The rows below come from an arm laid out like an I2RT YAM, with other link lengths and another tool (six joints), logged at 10 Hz.
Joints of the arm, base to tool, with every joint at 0 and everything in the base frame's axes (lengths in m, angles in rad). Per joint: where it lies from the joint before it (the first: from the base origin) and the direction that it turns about. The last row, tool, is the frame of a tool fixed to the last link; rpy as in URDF.
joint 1: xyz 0 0 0.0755 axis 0 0 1
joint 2: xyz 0.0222 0.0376 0.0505 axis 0 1 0
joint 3: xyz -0.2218 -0.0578 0 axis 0 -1 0
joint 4: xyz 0.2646 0.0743 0.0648 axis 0 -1 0
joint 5: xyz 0.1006 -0.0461 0.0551 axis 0 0 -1
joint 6: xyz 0.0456 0 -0.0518 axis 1 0 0
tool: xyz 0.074 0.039 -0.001 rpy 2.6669 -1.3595 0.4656
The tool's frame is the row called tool.
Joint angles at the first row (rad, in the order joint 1, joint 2, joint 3, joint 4, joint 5, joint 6):
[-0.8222, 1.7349, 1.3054, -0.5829, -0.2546, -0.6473]
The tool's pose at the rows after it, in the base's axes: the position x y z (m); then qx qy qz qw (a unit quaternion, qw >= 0):
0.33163 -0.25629 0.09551 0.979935 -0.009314 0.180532 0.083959
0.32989 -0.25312 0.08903 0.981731 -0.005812 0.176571 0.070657
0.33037 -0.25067 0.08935 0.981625 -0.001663 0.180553 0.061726
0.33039 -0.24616 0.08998 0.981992 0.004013 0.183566 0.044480
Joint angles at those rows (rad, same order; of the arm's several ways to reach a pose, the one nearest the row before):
[-0.8253, 1.7579, 1.3054, -0.6043, -0.2761, -0.6534]
[-0.8268, 1.7717, 1.3024, -0.6136, -0.2914, -0.6596]
[-0.8268, 1.7748, 1.3054, -0.6212, -0.3114, -0.6627]
[-0.8268, 1.7824, 1.3161, -0.6457, -0.3420, -0.6673]

